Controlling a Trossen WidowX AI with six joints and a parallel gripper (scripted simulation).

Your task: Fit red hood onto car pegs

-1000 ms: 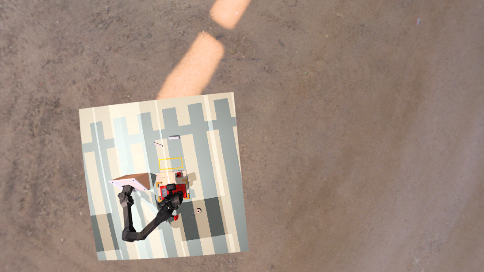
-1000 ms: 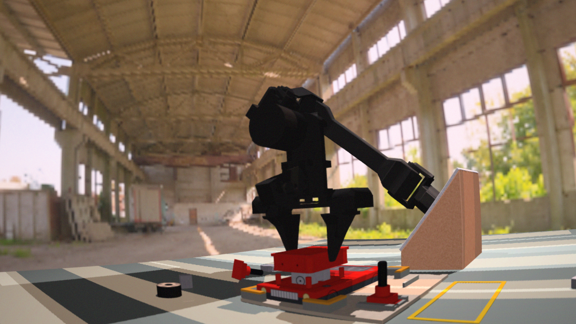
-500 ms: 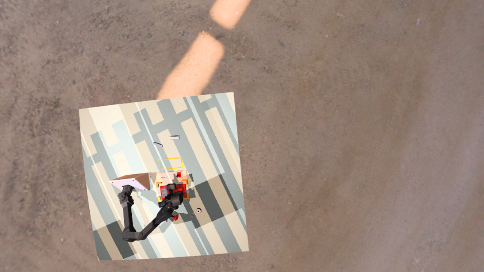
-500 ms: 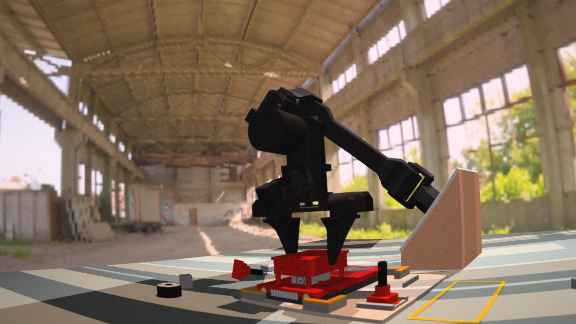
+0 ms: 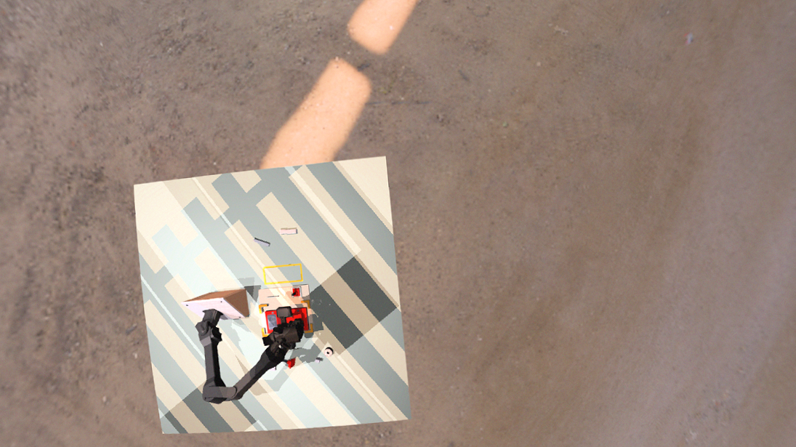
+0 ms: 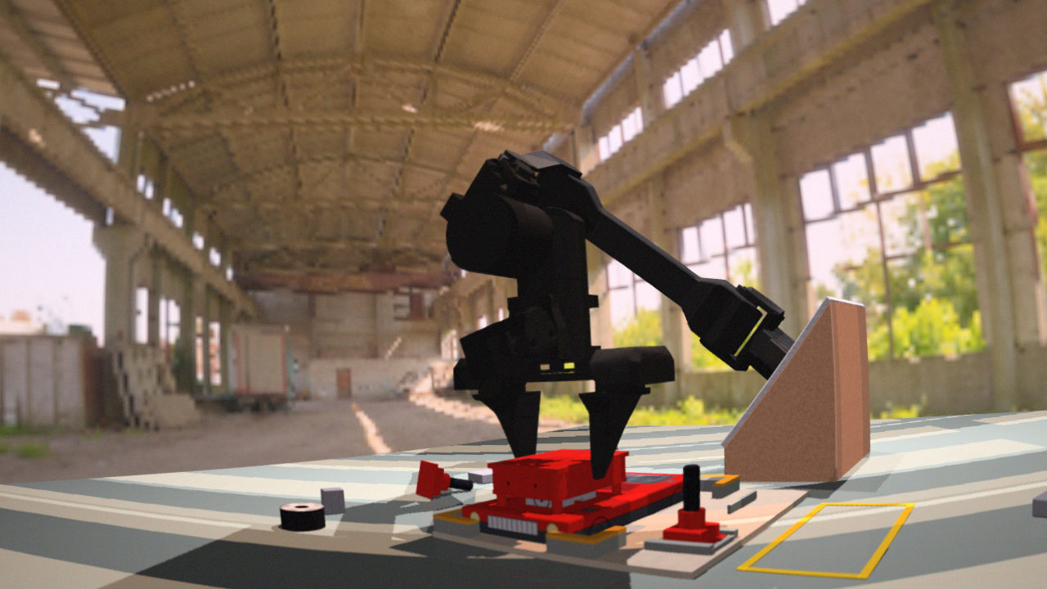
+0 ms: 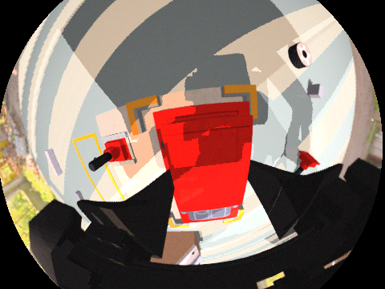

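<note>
Now: the grey engine block 2 cm below my gripper tip. Round my gripper tip: red hood: 1 cm above; black wheel: 11 cm ahead, 19 cm to the right, 4 cm below.
</note>
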